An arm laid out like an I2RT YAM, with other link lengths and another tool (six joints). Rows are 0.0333 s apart.
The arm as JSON. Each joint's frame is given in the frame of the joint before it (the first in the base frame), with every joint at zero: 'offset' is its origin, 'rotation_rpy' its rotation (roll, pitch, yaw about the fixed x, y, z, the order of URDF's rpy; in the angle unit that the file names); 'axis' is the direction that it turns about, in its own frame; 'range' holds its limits. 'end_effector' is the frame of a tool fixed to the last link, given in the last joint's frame.
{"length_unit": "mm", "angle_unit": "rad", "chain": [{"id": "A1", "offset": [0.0, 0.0, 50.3], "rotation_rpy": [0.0, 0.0, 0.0], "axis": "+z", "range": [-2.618, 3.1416]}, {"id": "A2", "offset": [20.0, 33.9, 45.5], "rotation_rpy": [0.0, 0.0, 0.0], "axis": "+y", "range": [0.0, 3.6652]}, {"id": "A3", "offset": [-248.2, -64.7, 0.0], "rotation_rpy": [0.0, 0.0, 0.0], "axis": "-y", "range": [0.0, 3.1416]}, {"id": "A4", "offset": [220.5, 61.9, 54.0], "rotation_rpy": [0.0, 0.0, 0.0], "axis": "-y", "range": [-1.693, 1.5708]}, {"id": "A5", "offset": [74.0, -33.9, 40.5], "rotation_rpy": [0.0, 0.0, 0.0], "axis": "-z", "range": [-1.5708, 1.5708]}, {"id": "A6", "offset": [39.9, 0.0, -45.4], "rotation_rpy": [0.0, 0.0, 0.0], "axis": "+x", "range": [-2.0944, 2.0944]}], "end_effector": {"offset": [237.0, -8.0, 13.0], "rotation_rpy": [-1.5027, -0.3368, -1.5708]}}
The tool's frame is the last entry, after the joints.
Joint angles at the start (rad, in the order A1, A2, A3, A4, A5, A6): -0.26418, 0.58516, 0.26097, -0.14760, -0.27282, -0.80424
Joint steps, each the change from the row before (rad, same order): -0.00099, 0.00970, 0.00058, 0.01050, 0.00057, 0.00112; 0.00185, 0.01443, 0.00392, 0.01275, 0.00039, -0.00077; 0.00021, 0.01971, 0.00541, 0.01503, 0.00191, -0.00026; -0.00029, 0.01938, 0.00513, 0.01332, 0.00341, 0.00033; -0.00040, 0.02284, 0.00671, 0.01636, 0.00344, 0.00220; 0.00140, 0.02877, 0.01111, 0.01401, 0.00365, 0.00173; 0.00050, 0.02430, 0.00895, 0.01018, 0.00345, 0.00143; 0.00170, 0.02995, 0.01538, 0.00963, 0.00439, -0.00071; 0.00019, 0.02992, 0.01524, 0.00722, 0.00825, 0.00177; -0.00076, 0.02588, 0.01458, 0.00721, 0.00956, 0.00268; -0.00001, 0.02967, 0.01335, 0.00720, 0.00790, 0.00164; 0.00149, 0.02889, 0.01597, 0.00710, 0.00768, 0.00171; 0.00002, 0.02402, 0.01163, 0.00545, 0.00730, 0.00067
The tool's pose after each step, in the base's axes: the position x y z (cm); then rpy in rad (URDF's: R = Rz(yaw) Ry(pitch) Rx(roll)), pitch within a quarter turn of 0, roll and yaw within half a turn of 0. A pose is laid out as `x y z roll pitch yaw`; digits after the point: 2 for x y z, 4 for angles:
35.53 -1.84 6.86 -2.2376 -0.8618 -0.9312
35.74 -1.84 6.99 -2.2363 -0.8642 -0.9304
35.99 -1.96 7.08 -2.2368 -0.8655 -0.9313
36.21 -2.12 7.10 -2.2393 -0.8655 -0.9329
36.50 -2.31 7.18 -2.2392 -0.8650 -0.9374
36.83 -2.45 7.22 -2.2434 -0.8619 -0.9369
37.07 -2.60 7.16 -2.2491 -0.8578 -0.9357
37.43 -2.75 7.22 -2.2568 -0.8557 -0.9318
37.75 -3.05 7.17 -2.2670 -0.8510 -0.9320
38.07 -3.44 7.21 -2.2741 -0.8487 -0.9371
38.36 -3.74 7.05 -2.2858 -0.8428 -0.9360
38.72 -3.99 7.03 -2.2943 -0.8394 -0.9358
38.98 -4.27 6.91 -2.3044 -0.8357 -0.9349

